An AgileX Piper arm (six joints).
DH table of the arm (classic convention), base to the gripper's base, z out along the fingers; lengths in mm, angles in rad. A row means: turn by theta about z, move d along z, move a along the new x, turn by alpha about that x. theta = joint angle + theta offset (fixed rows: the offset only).
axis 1: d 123, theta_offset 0, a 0, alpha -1.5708
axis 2: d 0, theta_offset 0.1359, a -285, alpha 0
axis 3: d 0, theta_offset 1.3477, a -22, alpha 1.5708
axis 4: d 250.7, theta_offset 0, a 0, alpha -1.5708
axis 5: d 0, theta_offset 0, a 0, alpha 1.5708
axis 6: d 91, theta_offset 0, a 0, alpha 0
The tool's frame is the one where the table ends.
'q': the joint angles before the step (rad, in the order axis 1, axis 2, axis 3, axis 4, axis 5, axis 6). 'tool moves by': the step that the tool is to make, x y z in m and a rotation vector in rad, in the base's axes. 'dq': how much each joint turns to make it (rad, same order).
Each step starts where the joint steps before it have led.
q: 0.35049 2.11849 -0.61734 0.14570 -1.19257 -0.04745
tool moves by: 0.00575 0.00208 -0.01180 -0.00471 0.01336 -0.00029
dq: 0.00001 0.05094 -0.03212 0.00000 -0.00459 0.00085
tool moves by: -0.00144 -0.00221 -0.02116 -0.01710 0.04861 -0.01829
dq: -0.00003 0.06930 -0.00917 0.01822 -0.00871 0.00000
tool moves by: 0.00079 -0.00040 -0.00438 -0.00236 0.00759 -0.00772
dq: 0.00003 0.01610 -0.00710 0.00775 -0.00107 0.00000
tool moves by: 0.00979 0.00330 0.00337 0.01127 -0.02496 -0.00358
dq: -0.00002 0.00274 -0.03968 0.00372 0.00978 0.00001
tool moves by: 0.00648 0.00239 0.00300 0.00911 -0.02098 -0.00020
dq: 0.00002 0.00117 -0.02615 0.00002 0.00234 0.00099
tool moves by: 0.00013 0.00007 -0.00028 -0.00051 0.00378 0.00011
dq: -0.00003 -0.00002 -0.00092 -0.00003 0.00474 0.00000
